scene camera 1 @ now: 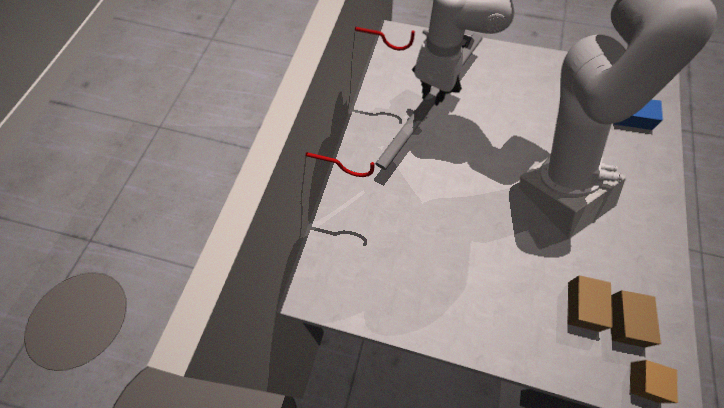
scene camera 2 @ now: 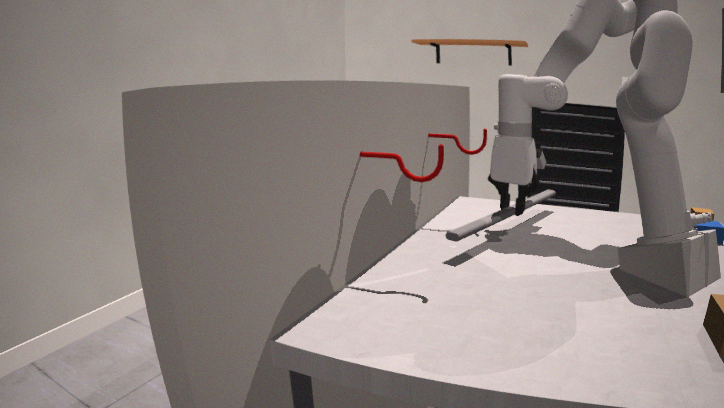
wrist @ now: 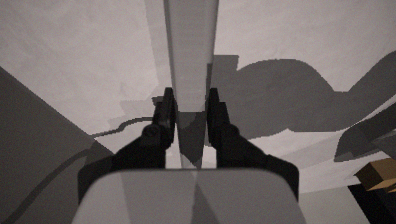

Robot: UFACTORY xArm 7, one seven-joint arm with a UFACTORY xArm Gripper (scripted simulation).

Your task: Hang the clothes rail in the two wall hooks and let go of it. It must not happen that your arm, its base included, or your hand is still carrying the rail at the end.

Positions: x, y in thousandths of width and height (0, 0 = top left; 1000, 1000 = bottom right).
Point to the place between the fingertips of my gripper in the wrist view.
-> At 484, 444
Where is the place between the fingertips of my gripper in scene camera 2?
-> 708, 523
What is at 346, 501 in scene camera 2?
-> A grey wall panel.
